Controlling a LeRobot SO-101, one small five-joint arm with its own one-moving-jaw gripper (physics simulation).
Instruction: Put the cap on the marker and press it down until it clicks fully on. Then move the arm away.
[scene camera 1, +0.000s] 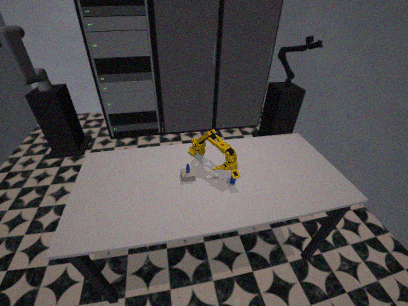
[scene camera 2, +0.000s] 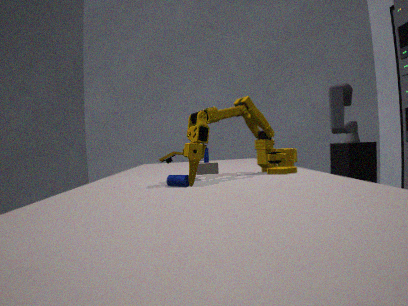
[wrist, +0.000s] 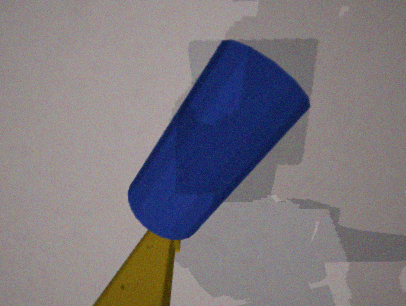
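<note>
The blue cap lies on its side on the table. In the wrist view it slants from lower left to upper right. My gripper is fully open, with its moving jaw swung far out and no moving jaw in the wrist view. The fixed jaw points down at the cap's near end, and the cap hides its tip in the wrist view. Nothing is held. The blue marker stands upright in a grey block, apart from the cap.
The white table carries my yellow arm, its base behind the block and cap. Arm shadows fall around the cap. Dark cabinets and two other arms on black pedestals stand beyond the table.
</note>
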